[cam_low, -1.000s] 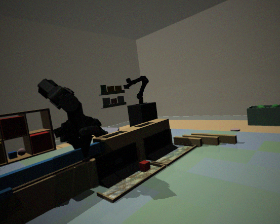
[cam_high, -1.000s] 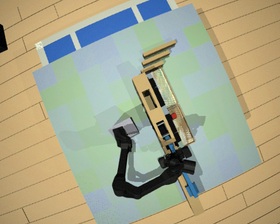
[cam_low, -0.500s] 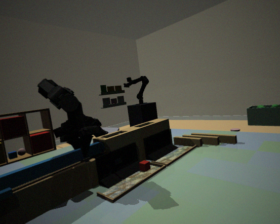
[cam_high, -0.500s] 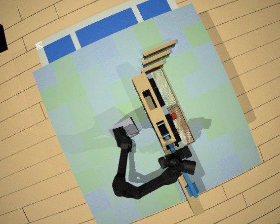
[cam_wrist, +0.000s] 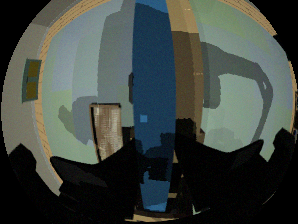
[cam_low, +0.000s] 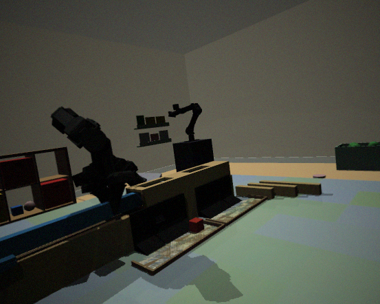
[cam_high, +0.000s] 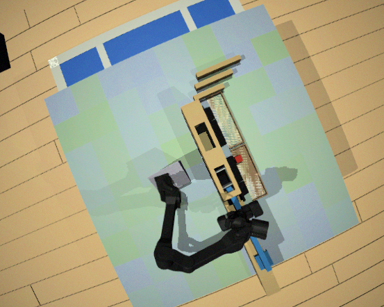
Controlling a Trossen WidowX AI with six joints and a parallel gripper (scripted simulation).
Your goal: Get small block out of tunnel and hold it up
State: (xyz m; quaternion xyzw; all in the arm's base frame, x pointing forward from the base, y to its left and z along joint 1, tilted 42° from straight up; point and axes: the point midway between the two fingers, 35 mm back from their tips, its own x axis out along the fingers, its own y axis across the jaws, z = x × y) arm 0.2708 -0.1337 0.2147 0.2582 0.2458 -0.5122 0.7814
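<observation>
The tan covered tunnel lies 10 mm ahead of my gripper tip, 70 mm to the left of it and 40 mm below it.
</observation>
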